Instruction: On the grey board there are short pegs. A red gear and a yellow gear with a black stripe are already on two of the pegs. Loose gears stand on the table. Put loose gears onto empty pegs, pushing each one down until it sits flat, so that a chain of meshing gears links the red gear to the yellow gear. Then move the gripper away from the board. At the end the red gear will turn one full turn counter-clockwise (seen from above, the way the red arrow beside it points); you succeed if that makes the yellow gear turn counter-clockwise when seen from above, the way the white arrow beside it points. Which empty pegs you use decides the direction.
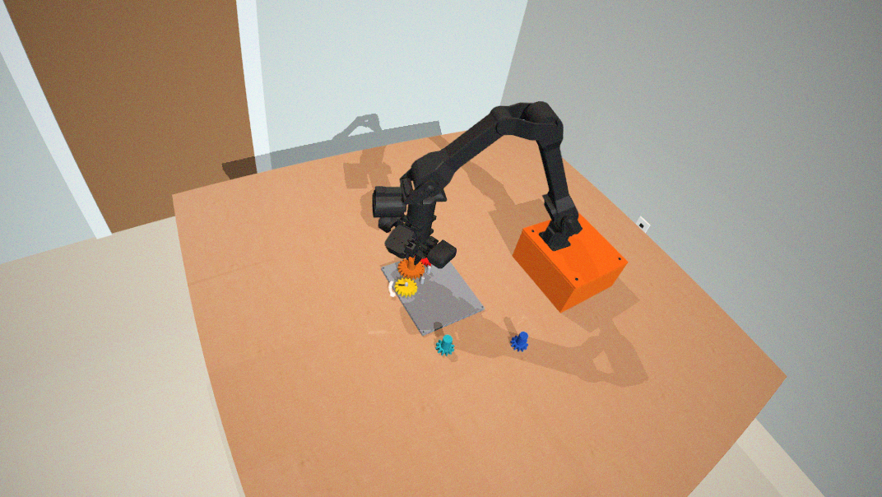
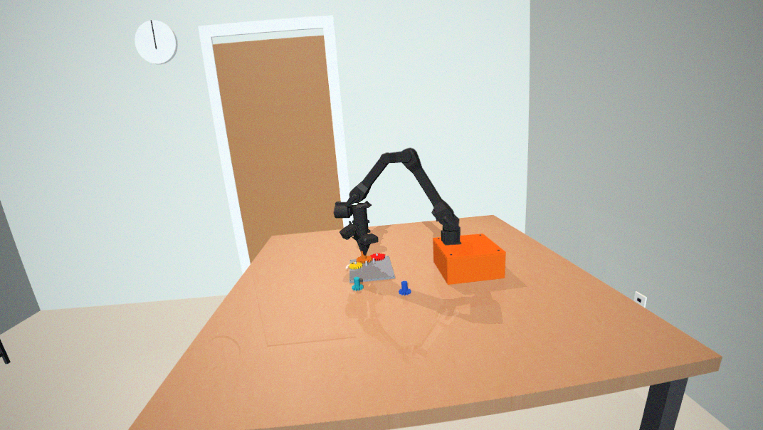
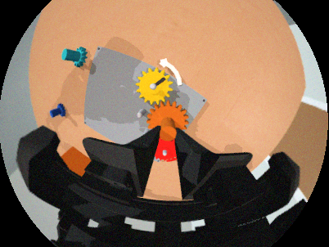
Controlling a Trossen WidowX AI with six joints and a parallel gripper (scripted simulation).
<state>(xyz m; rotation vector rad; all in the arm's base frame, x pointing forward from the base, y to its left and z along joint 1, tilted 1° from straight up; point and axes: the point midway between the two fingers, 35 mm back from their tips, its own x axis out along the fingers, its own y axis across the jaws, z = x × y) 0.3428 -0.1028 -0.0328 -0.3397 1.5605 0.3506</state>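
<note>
Right now my gripper tip is 1 cm above the orange gear. The rest, counted from my gripper tip: red gear (5 cm behind, 3 cm to the right, 3 cm below); then yellow gear (3 cm ahead, 4 cm to the left, 3 cm below); then teal gear (2 cm ahead, 22 cm to the left, 3 cm below).
</note>
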